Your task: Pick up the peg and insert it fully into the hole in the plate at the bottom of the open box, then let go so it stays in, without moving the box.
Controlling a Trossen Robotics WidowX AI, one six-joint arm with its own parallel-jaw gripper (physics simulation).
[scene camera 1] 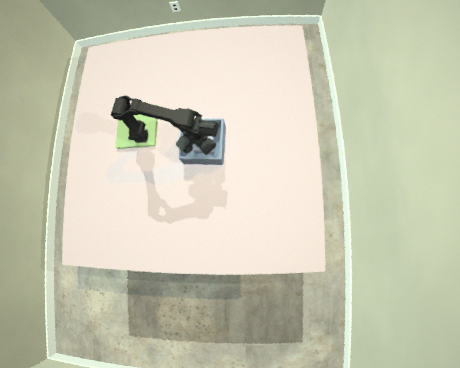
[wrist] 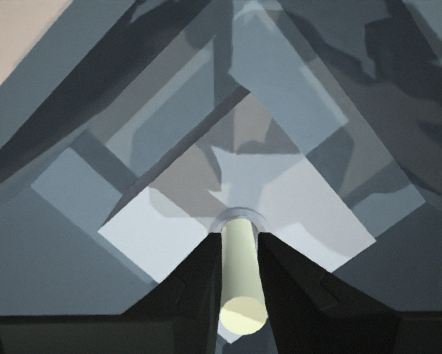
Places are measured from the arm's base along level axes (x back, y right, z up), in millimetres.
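Pixels of known places: gripper, fingertip midpoint: [scene camera 1: 200, 141] [wrist: 239, 244]; arm's base, link origin: [scene camera 1: 141, 136].
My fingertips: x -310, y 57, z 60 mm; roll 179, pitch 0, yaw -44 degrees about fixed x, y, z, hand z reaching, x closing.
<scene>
For each thing: its middle in the pictures, then the offset to it from my fingertips. "spot": a spot on its surface instead. Level surfaces: height alone.
- pale yellow-green round peg, body centre: [wrist: 238, 246] dx -7, dy -8, dz -15 mm
- ringed hole, surface spot: [wrist: 240, 212] spot: dx +2, dy -1, dz -24 mm
- light plate, body centre: [wrist: 235, 213] [scene camera 1: 203, 142] dx -7, dy -10, dz -50 mm
- blue-grey box, body centre: [wrist: 237, 226] [scene camera 1: 203, 141] dx -7, dy -10, dz -35 mm
- pale pink surface, surface height: dz -84 mm
A pale yellow-green round peg [wrist: 241, 270] stands between the dark fingers in the wrist view, its near end toward the camera. My gripper [wrist: 239, 244] [scene camera 1: 196, 150] is shut on the peg, inside or just over the open box. The peg's far end overlaps the ringed hole [wrist: 240, 212] in the light plate [wrist: 320, 205]; the peg hides most of the hole, and how deep its tip reaches cannot be told. The plate lies at the bottom of the blue-grey box [scene camera 1: 202, 161] [wrist: 45, 280]. The peg is hidden in the scene view.
The box walls stand around the gripper on all sides. The arm reaches over the box's left wall from its base on a green square [scene camera 1: 150, 127]. Both box and green square are on the pale pink surface [scene camera 1: 260, 210].
</scene>
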